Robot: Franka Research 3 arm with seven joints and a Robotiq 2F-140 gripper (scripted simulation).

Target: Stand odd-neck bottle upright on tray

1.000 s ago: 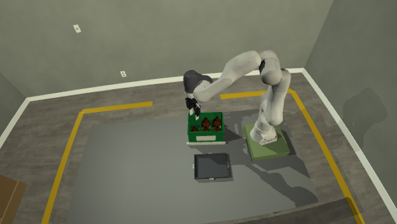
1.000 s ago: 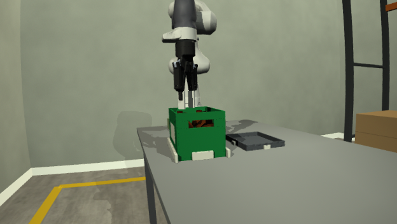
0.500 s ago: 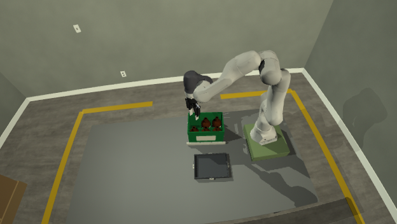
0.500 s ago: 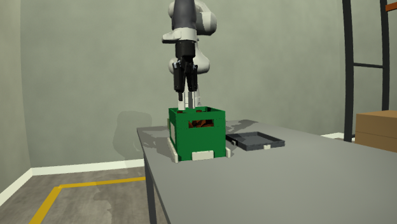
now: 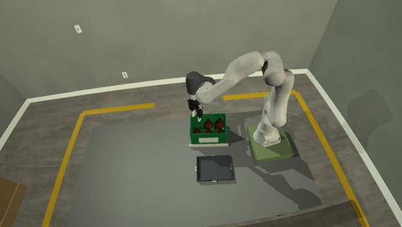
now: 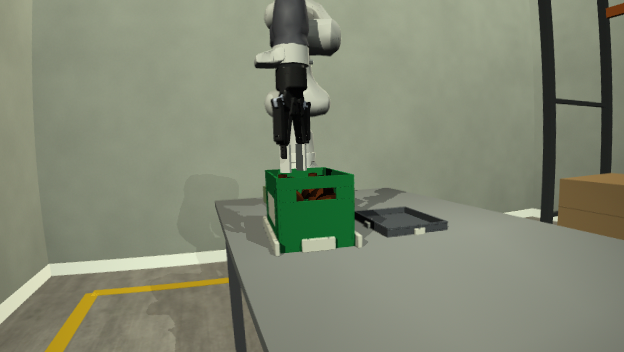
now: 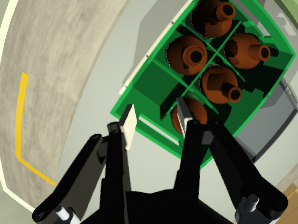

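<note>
My gripper is now 130 mm above the green crate, 90 mm past it and 50 mm to the right of it. From my hand the other things lie so: dark grey tray: 340 mm to the left, 200 mm below, 100 mm behind.
</note>
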